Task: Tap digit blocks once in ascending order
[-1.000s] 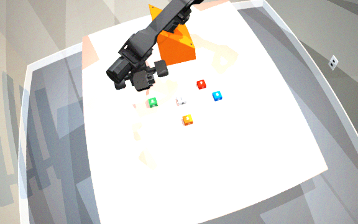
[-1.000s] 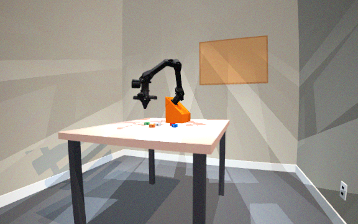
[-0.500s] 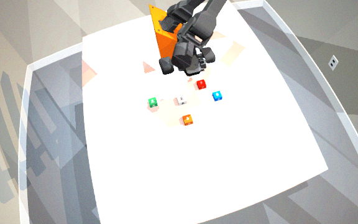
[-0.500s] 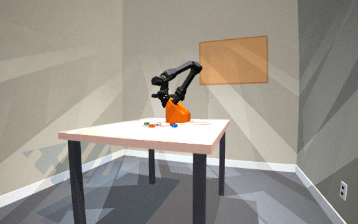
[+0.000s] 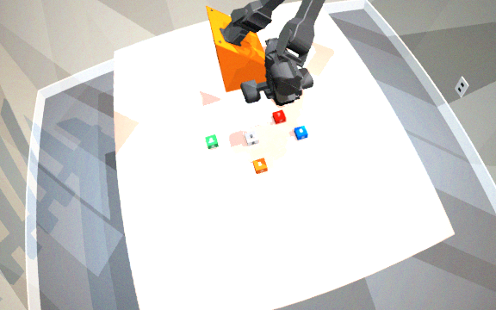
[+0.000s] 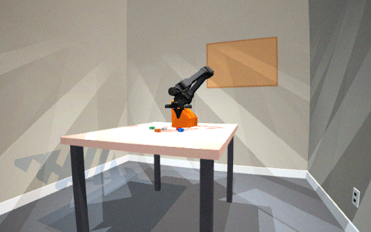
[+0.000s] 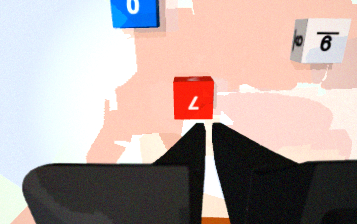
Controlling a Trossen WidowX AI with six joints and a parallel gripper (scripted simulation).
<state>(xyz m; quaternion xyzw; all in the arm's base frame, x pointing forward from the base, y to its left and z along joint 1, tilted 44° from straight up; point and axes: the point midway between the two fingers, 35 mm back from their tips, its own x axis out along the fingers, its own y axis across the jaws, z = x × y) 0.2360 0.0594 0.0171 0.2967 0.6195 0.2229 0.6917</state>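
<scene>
My gripper tip is 70 mm above the red block. From my gripper tip the other things lie so: white block 100 mm to the right, 70 mm below, 30 mm ahead; blue block 70 mm below, 70 mm ahead, 40 mm to the left; yellow-orange block 120 mm ahead, 110 mm to the right, 70 mm below.
</scene>
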